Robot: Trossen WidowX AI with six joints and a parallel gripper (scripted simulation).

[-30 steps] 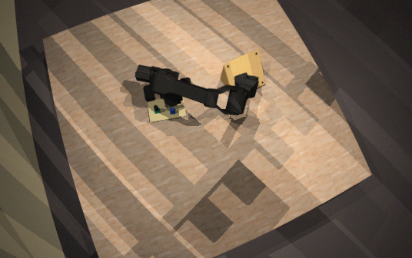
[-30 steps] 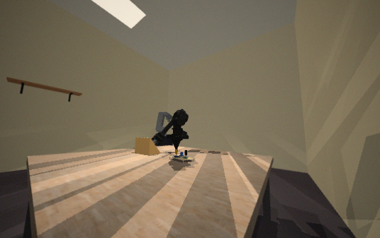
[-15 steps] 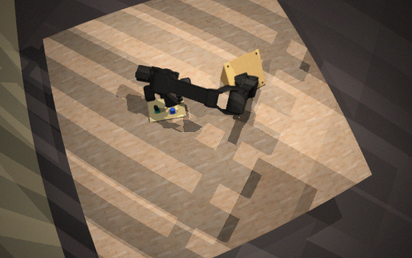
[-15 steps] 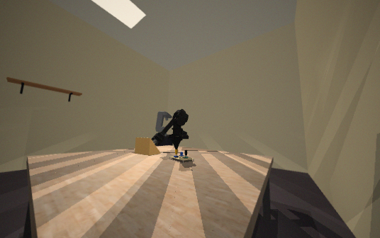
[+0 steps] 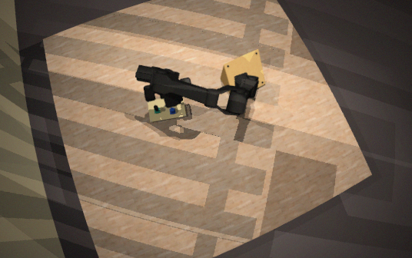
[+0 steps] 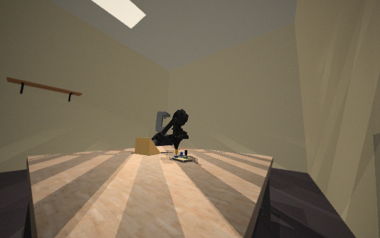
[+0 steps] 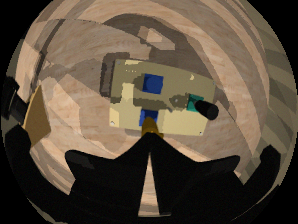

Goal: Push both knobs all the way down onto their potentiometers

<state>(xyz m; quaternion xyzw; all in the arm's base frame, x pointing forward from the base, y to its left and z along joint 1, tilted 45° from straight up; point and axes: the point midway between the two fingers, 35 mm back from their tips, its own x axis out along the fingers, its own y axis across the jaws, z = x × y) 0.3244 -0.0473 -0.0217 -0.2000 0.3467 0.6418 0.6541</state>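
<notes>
My gripper tip is now 10 mm above the yellow knob.
</notes>
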